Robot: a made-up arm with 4 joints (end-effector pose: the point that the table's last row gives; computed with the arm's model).
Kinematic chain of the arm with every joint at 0, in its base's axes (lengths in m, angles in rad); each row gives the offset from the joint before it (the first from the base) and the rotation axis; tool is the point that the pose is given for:
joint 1: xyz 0 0 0.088 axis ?
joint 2: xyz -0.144 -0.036 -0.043 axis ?
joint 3: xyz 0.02 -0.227 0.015 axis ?
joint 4: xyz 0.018 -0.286 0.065 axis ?
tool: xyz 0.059 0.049 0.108
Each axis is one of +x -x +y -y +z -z.
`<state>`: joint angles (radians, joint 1 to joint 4).
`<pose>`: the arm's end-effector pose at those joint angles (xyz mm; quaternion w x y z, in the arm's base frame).
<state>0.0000 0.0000 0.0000 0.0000</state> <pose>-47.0 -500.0 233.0 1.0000 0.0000 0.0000 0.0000</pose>
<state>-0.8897 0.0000 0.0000 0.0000</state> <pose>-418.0 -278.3 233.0 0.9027 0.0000 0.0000 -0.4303</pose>
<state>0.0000 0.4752 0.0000 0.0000</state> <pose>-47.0 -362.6 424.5 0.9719 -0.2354 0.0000 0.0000</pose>
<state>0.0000 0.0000 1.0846 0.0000</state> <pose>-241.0 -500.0 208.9 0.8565 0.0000 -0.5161 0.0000</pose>
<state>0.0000 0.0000 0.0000 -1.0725</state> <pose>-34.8 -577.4 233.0 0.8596 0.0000 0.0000 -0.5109</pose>
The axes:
joint 1: +z
joint 2: -x
joint 3: -y
joint 4: +z

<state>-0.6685 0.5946 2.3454 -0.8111</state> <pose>-549.8 -190.3 305.4 0.4558 -0.0505 -0.8872 -0.0504</pose>
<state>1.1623 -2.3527 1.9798 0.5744</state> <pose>-380.7 -161.0 -255.6 0.7253 0.5780 -0.1607 -0.3377</pose>
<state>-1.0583 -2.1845 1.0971 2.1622</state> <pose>34.8 367.6 -382.3 0.5773 -0.2698 -0.7474 -0.1881</pose>
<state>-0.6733 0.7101 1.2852 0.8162</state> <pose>-415.8 -66.4 394.4 0.7338 -0.5855 -0.2245 0.2614</pose>
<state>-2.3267 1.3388 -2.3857 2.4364</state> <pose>-187.5 125.4 527.1 0.3206 0.6681 -0.3705 -0.5600</pose>
